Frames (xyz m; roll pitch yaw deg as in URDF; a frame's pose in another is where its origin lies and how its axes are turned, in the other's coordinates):
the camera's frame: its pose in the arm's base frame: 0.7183 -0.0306 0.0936 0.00 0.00 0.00
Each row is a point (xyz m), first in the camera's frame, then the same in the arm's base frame.
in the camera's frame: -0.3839 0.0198 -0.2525
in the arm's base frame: 0.3344 -0.0108 -0.1589
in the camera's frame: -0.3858 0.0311 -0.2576
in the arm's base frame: 0.3325 0.0005 -0.1640
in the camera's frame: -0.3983 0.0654 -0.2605
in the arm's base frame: 0.3200 0.0348 -0.1669
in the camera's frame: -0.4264 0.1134 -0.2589
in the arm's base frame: 0.2919 0.0828 -0.1653
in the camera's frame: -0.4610 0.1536 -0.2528
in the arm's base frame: 0.2573 0.1230 -0.1592
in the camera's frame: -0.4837 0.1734 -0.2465
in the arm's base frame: 0.2346 0.1428 -0.1529
